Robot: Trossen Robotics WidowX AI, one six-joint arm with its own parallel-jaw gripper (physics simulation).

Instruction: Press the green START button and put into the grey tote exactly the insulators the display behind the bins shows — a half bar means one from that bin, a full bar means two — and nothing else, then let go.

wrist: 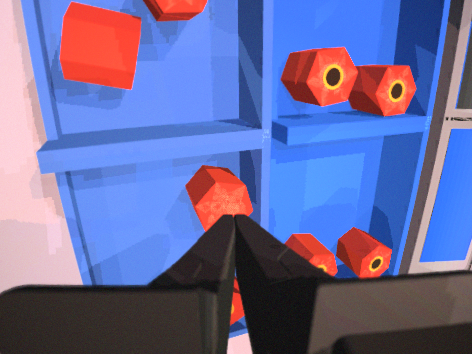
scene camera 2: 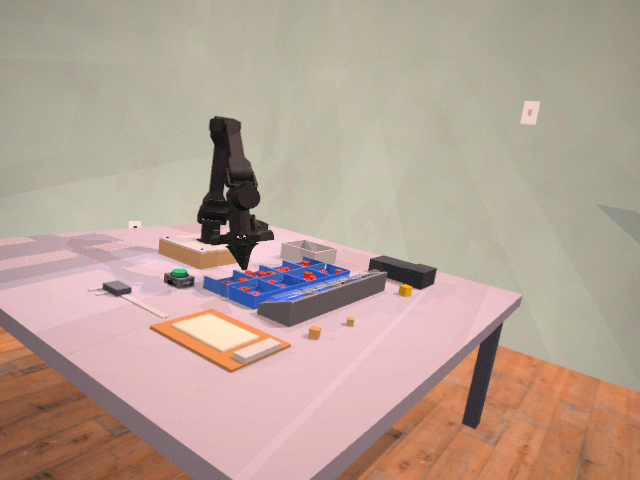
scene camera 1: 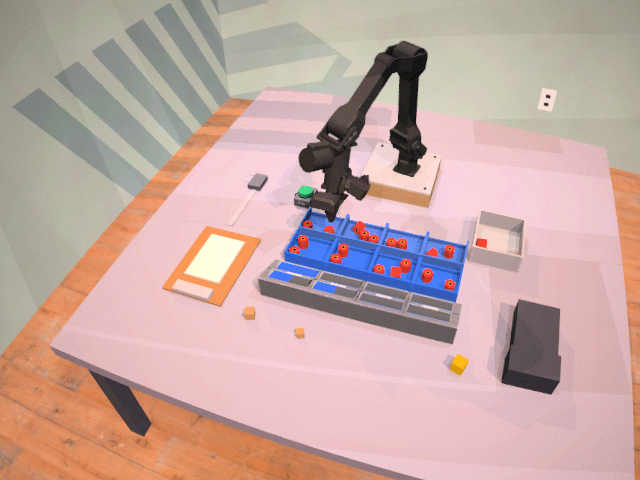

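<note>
My gripper [scene camera 1: 331, 219] [scene camera 2: 245, 268] [wrist: 233, 225] is shut, empty and points down over the back-left bin. In the wrist view its tips overlap a red insulator [wrist: 222, 197]; contact cannot be told. Another insulator [scene camera 1: 307, 223] [wrist: 236, 304] lies in that bin. Blue bins [scene camera 1: 316, 251] [scene camera 2: 245, 298] [wrist: 150, 142] stand in two rows with red insulators. The display [scene camera 1: 356, 310] [scene camera 2: 330, 304] shows a full blue bar at upper left, a half bar below it and a half bar at lower second; other bars look grey. The green START button [scene camera 1: 305, 191] [scene camera 2: 179, 272] stands left. The tote [scene camera 1: 493, 258] [scene camera 2: 295, 251] holds one red piece [scene camera 1: 481, 242].
An orange clipboard [scene camera 1: 235, 268] [scene camera 2: 180, 331] and a grey plug-like block [scene camera 1: 257, 181] [scene camera 2: 116, 287] lie left. A black block [scene camera 1: 535, 346] [scene camera 2: 403, 271] stands right. A yellow cube [scene camera 1: 459, 364] [scene camera 2: 405, 290] and two orange cubes [scene camera 1: 249, 313] [scene camera 1: 299, 333] lie beyond the display.
</note>
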